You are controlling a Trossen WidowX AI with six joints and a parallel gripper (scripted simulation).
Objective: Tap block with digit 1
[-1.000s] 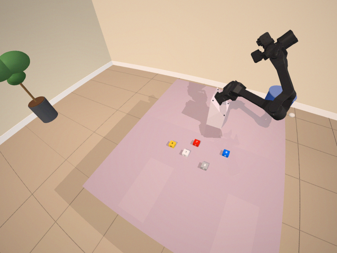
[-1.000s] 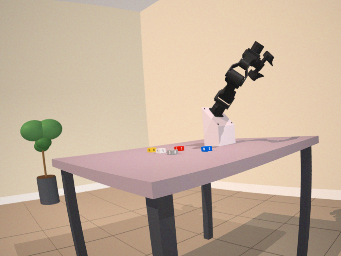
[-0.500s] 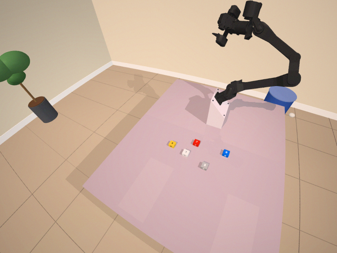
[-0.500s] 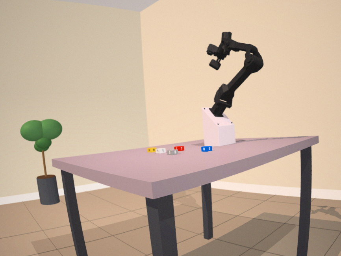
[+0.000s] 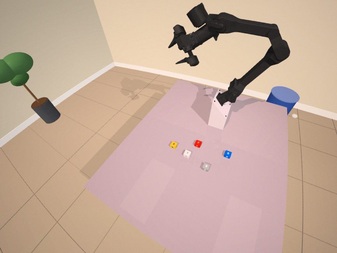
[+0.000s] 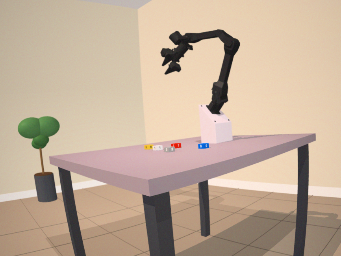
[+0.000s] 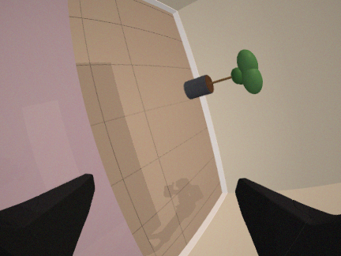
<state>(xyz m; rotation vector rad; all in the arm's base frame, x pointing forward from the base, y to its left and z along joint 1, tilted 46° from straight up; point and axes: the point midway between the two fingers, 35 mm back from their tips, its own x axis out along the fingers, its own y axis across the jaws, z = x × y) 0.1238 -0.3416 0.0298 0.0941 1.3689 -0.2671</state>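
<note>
Right now the yellow block is 210 mm ahead of my gripper tip, 110 mm to the left of it and 410 mm below it. Also, from my gripper tip: blue block 120 mm ahead, 400 mm to the left, 410 mm below.
</note>
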